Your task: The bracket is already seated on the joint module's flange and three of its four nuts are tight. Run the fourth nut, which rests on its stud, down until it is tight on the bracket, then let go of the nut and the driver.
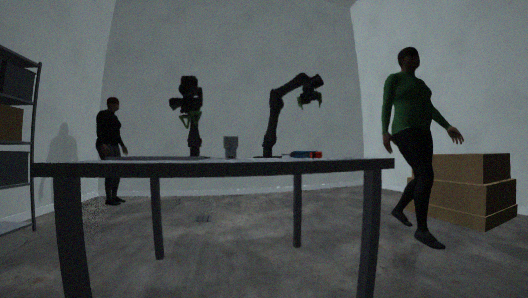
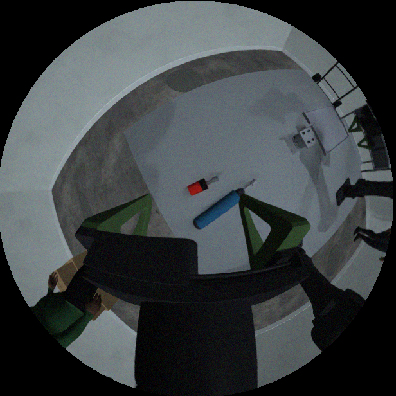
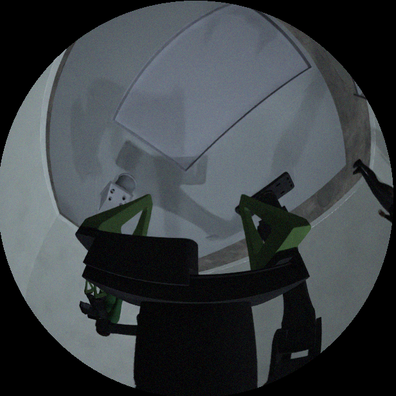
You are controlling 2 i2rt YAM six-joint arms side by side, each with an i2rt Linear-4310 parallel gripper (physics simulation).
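Frame: origin at the left arm's base, x ahead, y left, z up, level; centimetres.
Where they show: left gripper, fingertip midpoint: (image 1: pixel 310 107); right gripper, fingertip midpoint: (image 1: pixel 191 127); left arm's base at its link origin: (image 1: pixel 267 157).
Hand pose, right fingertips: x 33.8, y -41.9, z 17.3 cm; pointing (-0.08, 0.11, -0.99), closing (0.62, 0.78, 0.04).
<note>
Things, the pixels of their top centre, and the offset from my right fingertips.
- blue-handled tool at its top centre: (image 1: pixel 300 150) dx -9.2, dy +60.1, dz -13.2 cm
- shorter red-and-black-handled tool at its top centre: (image 1: pixel 312 151) dx -1.6, dy +65.2, dz -13.9 cm
The grey joint module (image 2: pixel 298 142) (image 3: pixel 127 180) stands on the table with the pale bracket (image 1: pixel 230 141) (image 2: pixel 308 136) (image 3: pixel 118 194) on it. Dark dots show on the bracket; single nuts and studs are too small to tell. A blue-handled tool (image 1: pixel 301 154) (image 2: pixel 217 209) and a shorter red-and-black-handled tool (image 1: pixel 317 154) (image 2: pixel 197 188) lie apart on the table; which is the nut driver I cannot tell. My left gripper (image 1: pixel 310 103) (image 2: pixel 195 198) (image 3: pixel 90 279) is open and empty, high above the tools. My right gripper (image 1: pixel 190 120) (image 2: pixel 353 138) (image 3: pixel 195 198) is open and empty, high above the table near the module.
A thin dark-edged mat (image 2: pixel 327 125) (image 3: pixel 210 75) lies beside the module on the table (image 1: pixel 215 168). A person in green (image 1: pixel 412 102) stands at the right by stacked boxes (image 1: pixel 457 197). A person in black (image 1: pixel 109 127) stands behind at the left. A shelf unit (image 1: pixel 36 125) is far left.
</note>
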